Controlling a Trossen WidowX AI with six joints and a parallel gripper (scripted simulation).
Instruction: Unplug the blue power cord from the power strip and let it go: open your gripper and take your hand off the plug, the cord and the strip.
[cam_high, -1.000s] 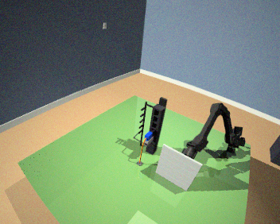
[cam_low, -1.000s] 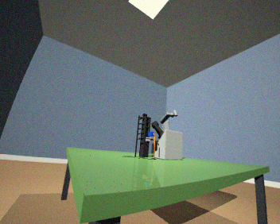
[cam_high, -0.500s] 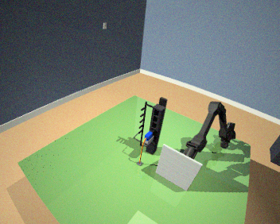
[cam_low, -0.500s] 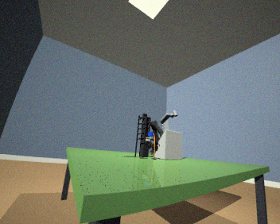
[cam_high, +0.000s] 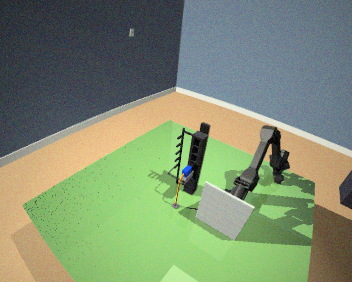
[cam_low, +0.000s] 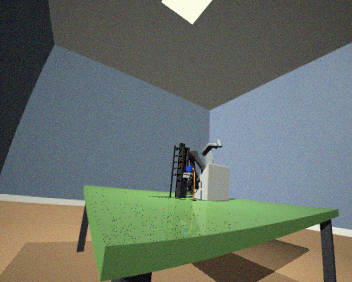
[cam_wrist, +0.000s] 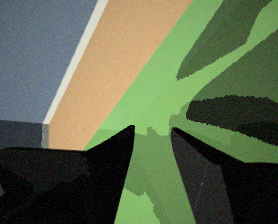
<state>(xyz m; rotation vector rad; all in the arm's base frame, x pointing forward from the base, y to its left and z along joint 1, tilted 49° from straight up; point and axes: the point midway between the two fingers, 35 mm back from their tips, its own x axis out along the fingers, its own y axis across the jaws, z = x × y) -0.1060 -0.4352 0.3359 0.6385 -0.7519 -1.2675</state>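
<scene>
Right now my gripper tip is 58 cm to the right of the blue plug, 36 cm short of it and 18 cm below it.
</scene>
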